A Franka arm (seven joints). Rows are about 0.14 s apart.
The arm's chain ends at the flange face. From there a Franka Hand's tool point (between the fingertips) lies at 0.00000 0.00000 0.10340 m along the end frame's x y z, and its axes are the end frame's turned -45 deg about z.
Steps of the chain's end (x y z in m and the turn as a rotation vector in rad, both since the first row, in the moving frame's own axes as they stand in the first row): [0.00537 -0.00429 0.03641 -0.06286 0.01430 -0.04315]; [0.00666 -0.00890 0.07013 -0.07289 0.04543 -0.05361]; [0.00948 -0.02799 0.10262 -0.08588 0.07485 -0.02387]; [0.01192 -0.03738 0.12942 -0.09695 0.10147 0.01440]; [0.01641 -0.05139 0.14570 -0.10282 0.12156 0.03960]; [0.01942 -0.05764 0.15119 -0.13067 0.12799 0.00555]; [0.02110 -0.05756 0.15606 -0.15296 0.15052 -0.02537]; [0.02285 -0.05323 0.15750 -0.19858 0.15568 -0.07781]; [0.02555 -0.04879 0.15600 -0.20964 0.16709 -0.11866]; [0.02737 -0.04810 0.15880 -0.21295 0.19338 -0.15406]
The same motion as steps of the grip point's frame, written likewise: [0.00341 0.00648 0.03620 -0.05456 -0.03434 -0.04315]; [0.00923 0.00711 0.06975 -0.08366 -0.01942 -0.05361]; [0.02583 -0.00135 0.10195 -0.11365 -0.00780 -0.02387]; [0.03509 -0.00354 0.12840 -0.14030 0.00320 0.01440]; [0.04898 -0.00838 0.14439 -0.15866 0.01325 0.03960]; [0.05424 -0.00822 0.14947 -0.18290 -0.00190 0.00555]; [0.05572 -0.00376 0.15369 -0.21459 -0.00173 -0.02537]; [0.05170 0.00424 0.15423 -0.25050 -0.03033 -0.07781]; [0.05112 0.01090 0.15231 -0.26639 -0.03009 -0.11866]; [0.05423 0.01464 0.15456 -0.28732 -0.01384 -0.15406]
